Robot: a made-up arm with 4 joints.
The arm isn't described. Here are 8 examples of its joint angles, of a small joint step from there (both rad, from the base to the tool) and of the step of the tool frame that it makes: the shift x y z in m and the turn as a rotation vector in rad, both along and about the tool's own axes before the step.
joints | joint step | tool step
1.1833 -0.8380 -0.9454 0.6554 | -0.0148 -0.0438 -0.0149 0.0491 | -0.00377 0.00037 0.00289 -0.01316 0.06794 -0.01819
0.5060 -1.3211 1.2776 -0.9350 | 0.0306 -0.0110 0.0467 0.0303 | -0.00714 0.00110 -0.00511 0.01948 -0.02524 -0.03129
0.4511 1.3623 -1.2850 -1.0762 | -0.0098 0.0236 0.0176 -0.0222 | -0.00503 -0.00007 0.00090 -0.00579 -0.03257 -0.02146
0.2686 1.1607 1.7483 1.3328 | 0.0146 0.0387 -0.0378 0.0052 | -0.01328 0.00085 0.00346 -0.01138 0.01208 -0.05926
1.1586 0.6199 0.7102 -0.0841 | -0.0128 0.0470 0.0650 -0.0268 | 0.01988 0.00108 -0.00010 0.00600 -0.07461 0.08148
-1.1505 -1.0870 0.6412 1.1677 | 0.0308 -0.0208 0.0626 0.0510 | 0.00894 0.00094 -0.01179 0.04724 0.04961 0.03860
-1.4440 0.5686 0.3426 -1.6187 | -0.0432 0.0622 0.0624 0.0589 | -0.00994 -0.00028 -0.00352 0.01133 -0.07072 -0.04839
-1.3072 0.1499 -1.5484 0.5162 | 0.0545 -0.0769 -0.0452 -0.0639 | -0.00979 0.00140 0.03066 -0.13514 -0.01190 -0.03581
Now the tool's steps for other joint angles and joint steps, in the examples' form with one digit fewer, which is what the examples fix.
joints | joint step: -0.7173 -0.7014 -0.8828 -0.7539 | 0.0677 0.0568 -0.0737 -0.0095
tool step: -0.0170 0.0005 0.0248 -0.0947 0.0691 -0.0688
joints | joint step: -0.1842 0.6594 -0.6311 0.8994 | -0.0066 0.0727 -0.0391 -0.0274
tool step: -0.0041 -0.0005 -0.0028 0.0160 -0.0935 -0.0162
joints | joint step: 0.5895 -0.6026 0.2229 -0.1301 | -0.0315 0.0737 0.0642 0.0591
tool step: 0.0171 0.0005 -0.0054 0.0307 -0.0305 0.0669
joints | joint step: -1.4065 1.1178 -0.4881 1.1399 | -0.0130 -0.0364 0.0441 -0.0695
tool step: 0.0168 0.0002 0.0070 -0.0345 -0.0103 0.0686
